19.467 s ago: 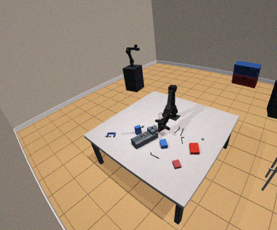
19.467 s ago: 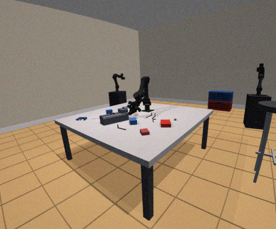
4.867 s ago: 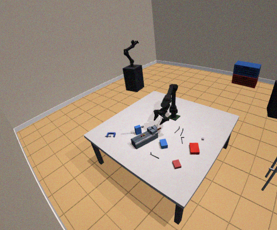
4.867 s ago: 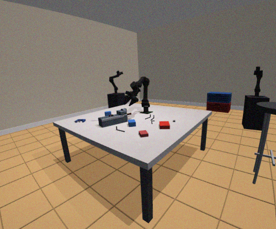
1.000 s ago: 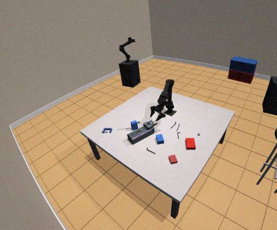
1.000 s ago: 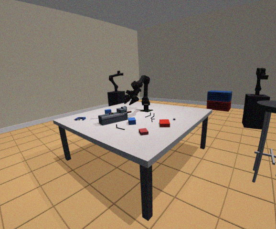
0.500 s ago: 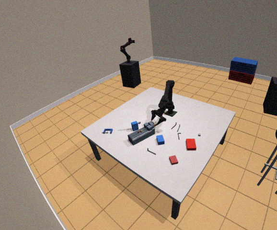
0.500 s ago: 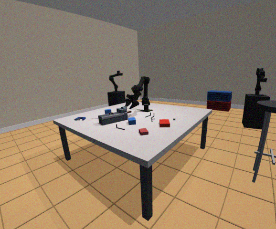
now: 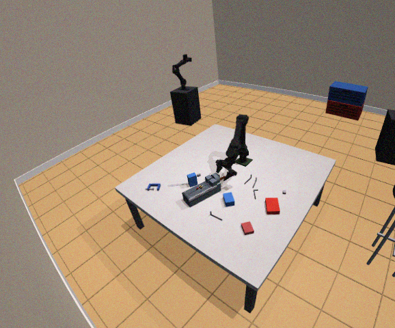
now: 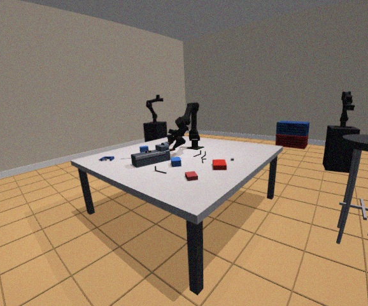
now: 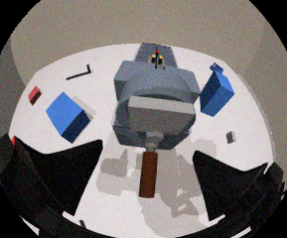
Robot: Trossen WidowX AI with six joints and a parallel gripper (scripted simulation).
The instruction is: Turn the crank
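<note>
Right now my gripper tip is 20 mm past the brown crank handle, 10 mm to the right of it and 20 mm above it. From my gripper tip the other things lie so: red pointer 170 mm ahead, 80 mm to the right.
</note>
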